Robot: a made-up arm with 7 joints. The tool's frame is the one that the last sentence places. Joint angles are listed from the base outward.
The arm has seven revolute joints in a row. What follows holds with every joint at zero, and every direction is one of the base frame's. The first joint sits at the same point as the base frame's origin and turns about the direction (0, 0.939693, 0.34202), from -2.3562 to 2.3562 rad. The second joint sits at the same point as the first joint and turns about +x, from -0.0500 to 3.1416 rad. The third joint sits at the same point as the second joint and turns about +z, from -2.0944 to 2.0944 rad. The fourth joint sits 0.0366 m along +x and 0.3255 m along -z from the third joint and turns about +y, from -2.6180 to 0.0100 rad. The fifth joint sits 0.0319 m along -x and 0.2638 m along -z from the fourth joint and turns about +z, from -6.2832 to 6.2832 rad. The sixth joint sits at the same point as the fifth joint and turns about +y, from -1.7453 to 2.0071 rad. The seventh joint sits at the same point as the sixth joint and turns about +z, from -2.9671 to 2.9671 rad. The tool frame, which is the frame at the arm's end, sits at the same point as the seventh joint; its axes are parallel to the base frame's.
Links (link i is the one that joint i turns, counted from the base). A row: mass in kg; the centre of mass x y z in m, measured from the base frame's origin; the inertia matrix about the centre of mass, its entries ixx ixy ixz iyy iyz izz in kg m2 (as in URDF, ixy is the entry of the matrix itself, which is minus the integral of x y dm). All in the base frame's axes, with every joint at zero. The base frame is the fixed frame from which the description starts. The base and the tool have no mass.
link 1: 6.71; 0.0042 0.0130 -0.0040; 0.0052 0 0 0.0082 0.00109 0.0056
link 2: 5.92; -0.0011 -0.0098 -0.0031; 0.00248 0 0 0.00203 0 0.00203
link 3: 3.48; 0.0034 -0.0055 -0.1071; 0.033 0 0.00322 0.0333 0 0.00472
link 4: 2.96; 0.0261 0.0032 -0.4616; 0.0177 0 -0.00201 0.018 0 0.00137
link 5: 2.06; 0.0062 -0.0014 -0.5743; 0.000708 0 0 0.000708 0 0.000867
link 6: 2.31; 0.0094 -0.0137 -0.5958; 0.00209 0 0 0.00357 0 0.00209
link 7: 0.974; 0.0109 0.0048 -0.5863; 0.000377 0 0 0.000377 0 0.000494
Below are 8 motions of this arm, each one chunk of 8 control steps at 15 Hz.
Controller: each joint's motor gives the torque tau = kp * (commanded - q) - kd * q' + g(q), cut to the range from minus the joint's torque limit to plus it. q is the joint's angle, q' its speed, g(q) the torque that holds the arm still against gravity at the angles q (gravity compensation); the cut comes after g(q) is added. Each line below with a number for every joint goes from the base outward.
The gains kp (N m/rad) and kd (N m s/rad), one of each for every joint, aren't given. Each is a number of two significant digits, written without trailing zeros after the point. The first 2 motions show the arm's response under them.
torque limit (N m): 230 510 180 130 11 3.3 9.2
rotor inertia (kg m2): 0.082 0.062 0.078 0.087 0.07 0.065 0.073
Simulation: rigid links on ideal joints. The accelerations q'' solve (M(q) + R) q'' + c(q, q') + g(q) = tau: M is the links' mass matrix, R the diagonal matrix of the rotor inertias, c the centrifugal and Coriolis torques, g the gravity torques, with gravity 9.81 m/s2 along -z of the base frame. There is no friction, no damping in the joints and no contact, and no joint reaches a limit. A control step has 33 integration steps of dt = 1/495 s. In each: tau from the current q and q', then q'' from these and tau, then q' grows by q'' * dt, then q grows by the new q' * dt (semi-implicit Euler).
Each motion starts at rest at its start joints. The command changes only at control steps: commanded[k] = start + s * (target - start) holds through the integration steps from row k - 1 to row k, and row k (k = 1, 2, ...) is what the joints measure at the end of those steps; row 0 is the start. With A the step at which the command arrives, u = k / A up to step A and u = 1 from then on. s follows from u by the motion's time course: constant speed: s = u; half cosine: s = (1 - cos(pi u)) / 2; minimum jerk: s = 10 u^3 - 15 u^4 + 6 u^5; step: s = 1 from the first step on.
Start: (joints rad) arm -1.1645 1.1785 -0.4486 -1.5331 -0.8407 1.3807 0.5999
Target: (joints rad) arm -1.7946 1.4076 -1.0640 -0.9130 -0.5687 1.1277 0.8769
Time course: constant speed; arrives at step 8
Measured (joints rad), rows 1 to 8:
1: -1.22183 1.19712 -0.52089 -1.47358 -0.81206 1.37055 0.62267
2: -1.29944 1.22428 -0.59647 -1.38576 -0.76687 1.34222 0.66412
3: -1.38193 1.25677 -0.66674 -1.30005 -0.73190 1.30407 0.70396
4: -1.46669 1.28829 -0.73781 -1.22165 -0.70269 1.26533 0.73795
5: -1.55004 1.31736 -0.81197 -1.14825 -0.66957 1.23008 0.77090
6: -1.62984 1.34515 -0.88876 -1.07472 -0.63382 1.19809 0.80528
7: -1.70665 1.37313 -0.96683 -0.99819 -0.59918 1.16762 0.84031
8: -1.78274 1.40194 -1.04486 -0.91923 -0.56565 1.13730 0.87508
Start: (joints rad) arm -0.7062 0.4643 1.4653 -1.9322 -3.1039 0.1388 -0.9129
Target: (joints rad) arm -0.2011 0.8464 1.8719 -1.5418 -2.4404 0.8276 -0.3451
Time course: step
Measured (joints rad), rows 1 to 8:
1: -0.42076 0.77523 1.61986 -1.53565 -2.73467 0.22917 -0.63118
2: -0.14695 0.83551 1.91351 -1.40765 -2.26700 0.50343 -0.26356
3: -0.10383 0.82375 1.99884 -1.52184 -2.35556 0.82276 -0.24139
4: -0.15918 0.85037 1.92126 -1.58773 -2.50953 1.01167 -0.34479
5: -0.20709 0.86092 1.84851 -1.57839 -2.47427 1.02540 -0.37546
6: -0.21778 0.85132 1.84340 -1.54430 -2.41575 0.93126 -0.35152
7: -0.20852 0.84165 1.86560 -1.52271 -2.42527 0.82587 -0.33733
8: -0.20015 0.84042 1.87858 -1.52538 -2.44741 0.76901 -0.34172
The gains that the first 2 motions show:
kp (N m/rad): 350 970 320 190 43 11 35
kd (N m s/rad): 14 37 14 6.6 1.2 0.65 1.3
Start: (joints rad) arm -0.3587 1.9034 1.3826 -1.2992 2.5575 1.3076 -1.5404
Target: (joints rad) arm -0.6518 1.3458 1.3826 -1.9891 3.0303 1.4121 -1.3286
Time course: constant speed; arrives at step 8
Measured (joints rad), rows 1 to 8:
1: -0.38747 1.84549 1.38058 -1.38751 2.60294 1.30971 -1.52260
2: -0.42574 1.77310 1.38364 -1.47572 2.68043 1.32128 -1.49098
3: -0.46441 1.70050 1.38725 -1.55232 2.74627 1.33771 -1.46072
4: -0.50067 1.62894 1.38784 -1.63257 2.80076 1.35361 -1.43483
5: -0.53589 1.55930 1.38619 -1.72017 2.85743 1.36768 -1.40962
6: -0.57183 1.49058 1.38504 -1.81065 2.91741 1.38085 -1.38327
7: -0.60848 1.42147 1.38513 -1.89927 2.97699 1.39397 -1.35646
8: -0.64510 1.35171 1.38538 -1.98510 3.03580 1.40709 -1.32989

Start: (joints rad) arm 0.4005 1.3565 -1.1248 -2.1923 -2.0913 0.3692 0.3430
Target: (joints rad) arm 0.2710 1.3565 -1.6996 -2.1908 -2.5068 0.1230 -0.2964
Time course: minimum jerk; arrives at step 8
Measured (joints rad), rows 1 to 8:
1: 0.39760 1.35660 -1.13128 -2.19217 -2.09670 0.36830 0.33638
2: 0.38279 1.35687 -1.16917 -2.19165 -2.12958 0.36138 0.29448
3: 0.35786 1.35648 -1.25336 -2.19121 -2.20443 0.33907 0.19237
4: 0.33169 1.35534 -1.37610 -2.19072 -2.30608 0.29492 0.04191
5: 0.31142 1.35461 -1.51075 -2.18969 -2.40474 0.23244 -0.11620
6: 0.29921 1.35524 -1.62392 -2.18879 -2.47625 0.16587 -0.23945
7: 0.29317 1.35654 -1.69060 -2.18898 -2.50932 0.11388 -0.30292
8: 0.28820 1.35710 -1.70906 -2.18994 -2.51023 0.08956 -0.31074

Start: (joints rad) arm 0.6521 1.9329 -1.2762 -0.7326 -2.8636 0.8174 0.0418
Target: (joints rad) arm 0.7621 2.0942 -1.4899 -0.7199 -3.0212 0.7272 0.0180
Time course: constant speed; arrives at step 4
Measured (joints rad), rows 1 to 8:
1: 0.67308 1.95995 -1.31654 -0.75345 -2.89561 0.81398 0.03805
2: 0.70559 1.99871 -1.37478 -0.74743 -2.94874 0.80083 0.03111
3: 0.73422 2.04457 -1.43091 -0.72843 -2.99026 0.77544 0.02415
4: 0.75975 2.09111 -1.48311 -0.71146 -3.02387 0.74262 0.01806
5: 0.76290 2.10841 -1.49295 -0.68257 -3.02966 0.71356 0.01607
6: 0.76110 2.10821 -1.48933 -0.68675 -3.01749 0.69895 0.01707
7: 0.76157 2.09872 -1.48927 -0.71022 -3.01641 0.70212 0.01812
8: 0.76242 2.08996 -1.49011 -0.73087 -3.02254 0.71686 0.01837

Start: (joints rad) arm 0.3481 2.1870 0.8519 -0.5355 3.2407 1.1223 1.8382
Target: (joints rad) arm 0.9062 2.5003 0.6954 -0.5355 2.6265 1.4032 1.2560
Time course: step
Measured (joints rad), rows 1 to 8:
1: 0.70875 2.40852 0.74561 -0.29564 2.95850 1.19068 1.56435
2: 0.87294 2.52052 0.71626 -0.55130 2.49410 1.30787 1.17697
3: 0.97236 2.56720 0.71176 -0.72303 2.50378 1.42339 1.14118
4: 1.00240 2.54458 0.69316 -0.70111 2.65326 1.48860 1.24995
5: 0.96502 2.50096 0.68038 -0.57638 2.65967 1.48909 1.28846
6: 0.89838 2.47919 0.68735 -0.47768 2.61842 1.44481 1.26547
7: 0.86023 2.48374 0.69881 -0.45815 2.62079 1.39359 1.24843
8: 0.86822 2.49723 0.70306 -0.49650 2.63506 1.36494 1.25122

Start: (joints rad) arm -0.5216 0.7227 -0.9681 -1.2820 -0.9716 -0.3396 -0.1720
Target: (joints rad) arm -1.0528 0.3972 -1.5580 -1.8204 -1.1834 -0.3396 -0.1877
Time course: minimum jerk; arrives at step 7
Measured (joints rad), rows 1 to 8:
1: -0.52804 0.71912 -0.97856 -1.28382 -0.97629 -0.33951 -0.17226
2: -0.56668 0.69549 -1.03775 -1.30449 -1.00305 -0.33892 -0.17392
3: -0.66082 0.63263 -1.16111 -1.38650 -1.05728 -0.33739 -0.17786
4: -0.81462 0.53213 -1.31235 -1.54804 -1.11802 -0.33410 -0.18271
5: -0.98652 0.43103 -1.42543 -1.74651 -1.16296 -0.32822 -0.18562
6: -1.08848 0.37866 -1.48436 -1.88872 -1.18393 -0.32364 -0.18582
7: -1.08709 0.37782 -1.52275 -1.90415 -1.18343 -0.32651 -0.18563
8: -1.05336 0.39246 -1.55550 -1.83546 -1.17988 -0.33453 -0.18693

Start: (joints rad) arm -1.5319 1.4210 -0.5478 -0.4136 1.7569 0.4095 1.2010
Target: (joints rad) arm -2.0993 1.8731 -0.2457 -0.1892 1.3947 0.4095 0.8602
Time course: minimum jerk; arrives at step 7
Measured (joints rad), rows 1 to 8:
1: -1.53838 1.42582 -0.54484 -0.41072 1.74931 0.41059 1.19608
2: -1.58162 1.45792 -0.52444 -0.39325 1.70582 0.41663 1.16576
3: -1.69916 1.54283 -0.46797 -0.35823 1.61641 0.42731 1.09435
4: -1.87839 1.67559 -0.37865 -0.33126 1.51367 0.43257 0.99566
5: -2.02828 1.81237 -0.29100 -0.30070 1.43741 0.42153 0.90480
6: -2.09768 1.89872 -0.24175 -0.21877 1.40122 0.39805 0.85297
7: -2.10836 1.91248 -0.23502 -0.14415 1.39671 0.37997 0.84614
8: -2.10114 1.88656 -0.24237 -0.14550 1.39791 0.38109 0.85838

